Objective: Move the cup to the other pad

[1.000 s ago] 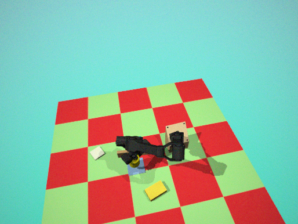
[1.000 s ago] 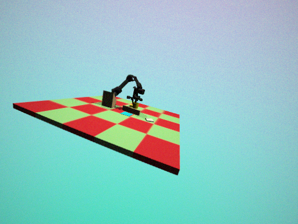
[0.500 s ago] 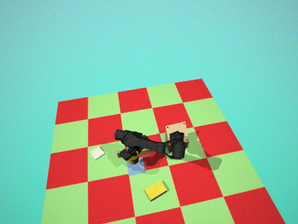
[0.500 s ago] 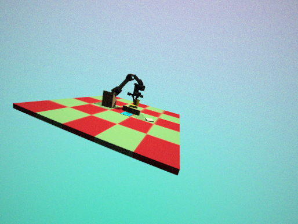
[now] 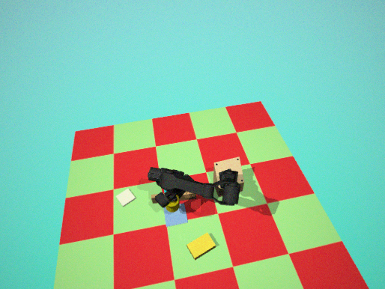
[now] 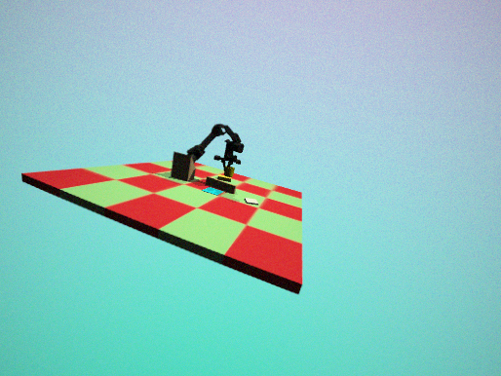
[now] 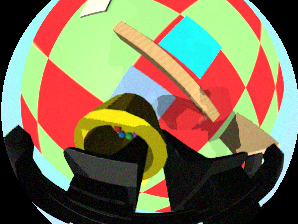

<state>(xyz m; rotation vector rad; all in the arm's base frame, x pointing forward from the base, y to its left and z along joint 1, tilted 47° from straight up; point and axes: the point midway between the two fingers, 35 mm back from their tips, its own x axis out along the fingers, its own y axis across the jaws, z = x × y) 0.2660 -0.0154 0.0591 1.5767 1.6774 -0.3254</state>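
Now: gripper tip 2 cm past the cyan pad, 15 cm to the left of it and 12 cm above it. From my gripper tip the other things lie so: yellow cup (2 cm ahead, 1 cm to the left); light blue pad (2 cm ahead, 1 cm to the left, 12 cm below); wooden bar (7 cm to the right, 10 cm below).
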